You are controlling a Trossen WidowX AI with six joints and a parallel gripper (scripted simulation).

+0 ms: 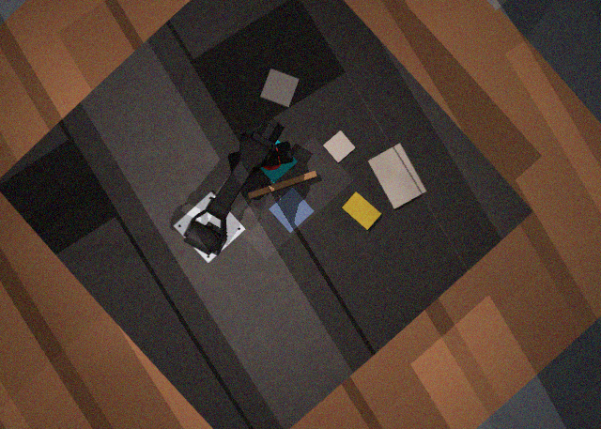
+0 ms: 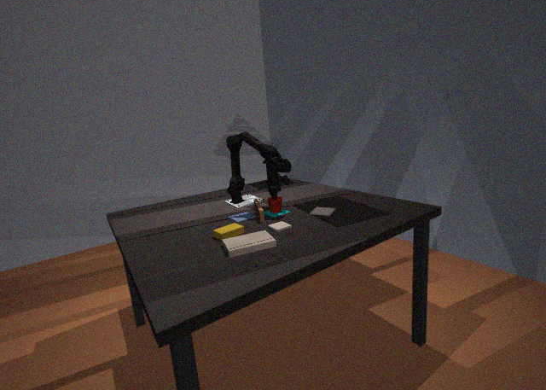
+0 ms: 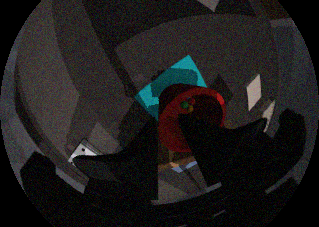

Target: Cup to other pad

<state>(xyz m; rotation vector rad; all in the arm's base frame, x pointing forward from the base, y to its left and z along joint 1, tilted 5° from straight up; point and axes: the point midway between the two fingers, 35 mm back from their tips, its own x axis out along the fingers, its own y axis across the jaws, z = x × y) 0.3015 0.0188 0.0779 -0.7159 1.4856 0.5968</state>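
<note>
Now: gripper tip 20 mm short of the cup, 20 mm to the left of it and 10 mm above it. The rest, counted from my gripper tip: wooden bar: 30 mm behind, 90 mm to the right, 30 mm below; then light blue pad: 80 mm behind, 160 mm to the right, 60 mm below; then teal pad: 20 mm ahead, 20 mm to the right, 60 mm below.
</note>
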